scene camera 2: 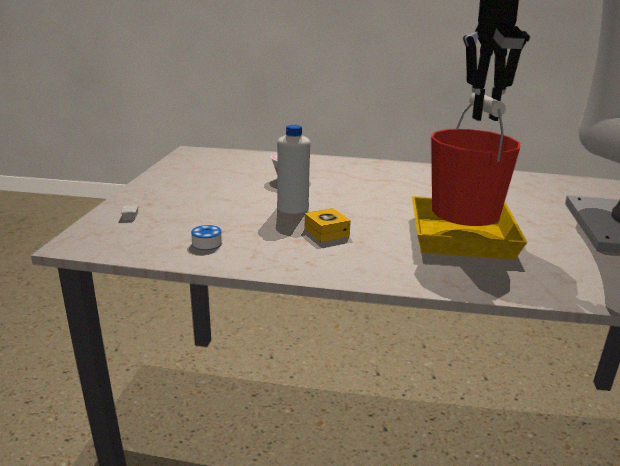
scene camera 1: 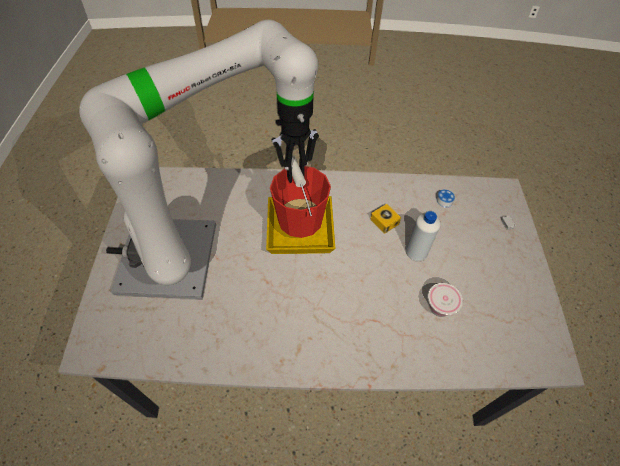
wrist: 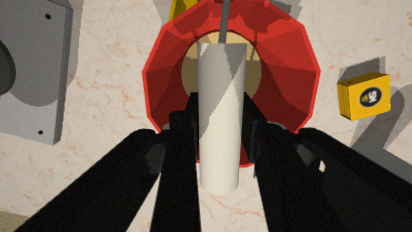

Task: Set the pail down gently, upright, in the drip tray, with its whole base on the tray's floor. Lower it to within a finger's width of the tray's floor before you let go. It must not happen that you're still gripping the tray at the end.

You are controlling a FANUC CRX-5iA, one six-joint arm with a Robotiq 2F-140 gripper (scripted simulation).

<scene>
I see my gripper (scene camera 2: 485, 119), a red pail (scene camera 2: 469, 187), a yellow drip tray (scene camera 2: 504, 239) and a white bottle (scene camera 2: 293, 151).
The red pail also shows in scene camera 1 (scene camera 1: 293, 215). The yellow drip tray is seen too in scene camera 1 (scene camera 1: 323, 241). The white bottle shows as well in scene camera 1 (scene camera 1: 426, 227).
</scene>
